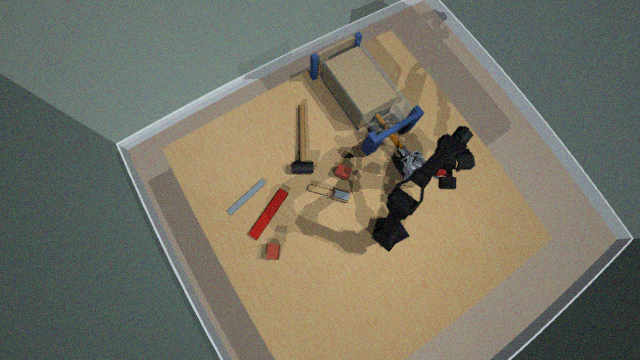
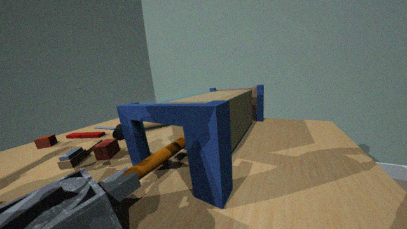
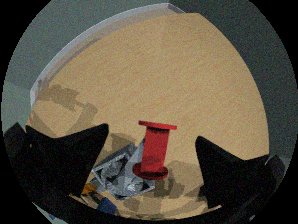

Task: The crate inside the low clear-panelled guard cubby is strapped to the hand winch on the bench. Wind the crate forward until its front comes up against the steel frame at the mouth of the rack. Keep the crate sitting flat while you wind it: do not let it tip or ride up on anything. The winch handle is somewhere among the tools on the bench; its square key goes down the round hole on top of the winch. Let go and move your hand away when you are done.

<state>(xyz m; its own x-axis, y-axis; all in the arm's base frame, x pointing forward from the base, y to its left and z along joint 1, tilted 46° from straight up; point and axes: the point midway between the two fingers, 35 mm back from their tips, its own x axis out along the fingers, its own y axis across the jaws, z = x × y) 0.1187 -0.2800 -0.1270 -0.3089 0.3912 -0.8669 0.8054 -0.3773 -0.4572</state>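
My gripper tip is 30 mm above the red grip, 10 mm to the right of it and 10 mm short of it. Also, from my gripper tip: brush-like tool (430 mm to the left, 160 mm ahead, 140 mm below); then grey winch (130 mm below, 80 mm ahead, 50 mm to the left); then blue frame (250 mm ahead, 70 mm to the left, 50 mm below).
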